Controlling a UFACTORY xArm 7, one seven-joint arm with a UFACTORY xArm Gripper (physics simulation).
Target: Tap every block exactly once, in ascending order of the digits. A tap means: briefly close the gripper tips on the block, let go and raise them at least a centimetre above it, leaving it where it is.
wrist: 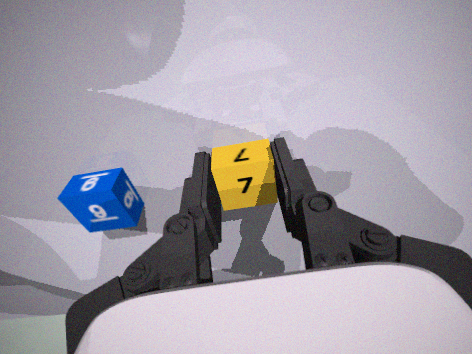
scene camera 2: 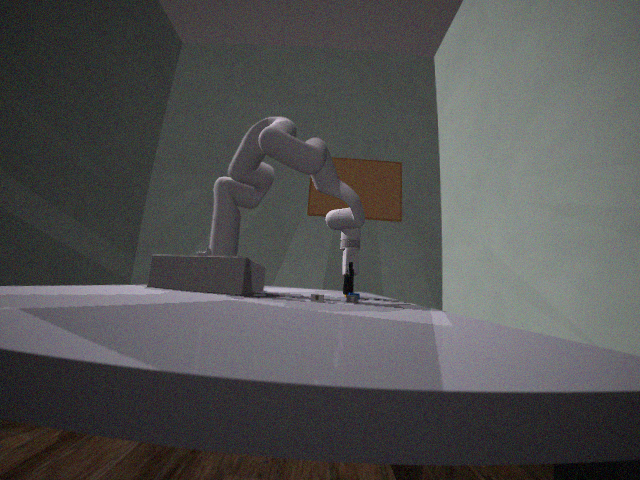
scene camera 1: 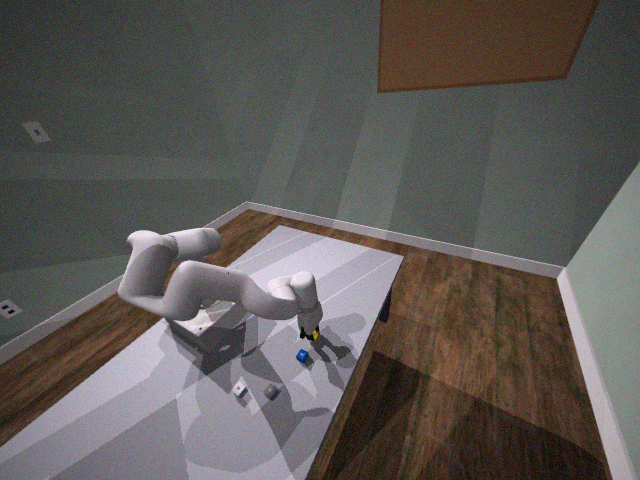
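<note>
My gripper (scene camera 1: 309,335) (scene camera 2: 348,293) (wrist: 243,166) is down at the table, shut on the yellow block (scene camera 1: 315,335) (wrist: 243,175), with a finger on each side of it. The yellow block shows a 7 and is mostly hidden in the second scene view. A blue block (scene camera 1: 302,354) (scene camera 2: 353,294) (wrist: 101,200) with an underlined digit, which looks like a 9, lies outside the left finger in the wrist view. A white block (scene camera 1: 239,389) (scene camera 2: 317,298) and a grey block (scene camera 1: 271,391) (scene camera 2: 352,299) stand farther off; their digits are too small to read.
The blocks stand on the pale table (scene camera 1: 129,413) (scene camera 2: 258,341). The arm's box-shaped base (scene camera 1: 217,335) (scene camera 2: 199,273) stands on it too. The table's long edge runs to the right of the blocks in the first scene view. Arm shadows cross the table top.
</note>
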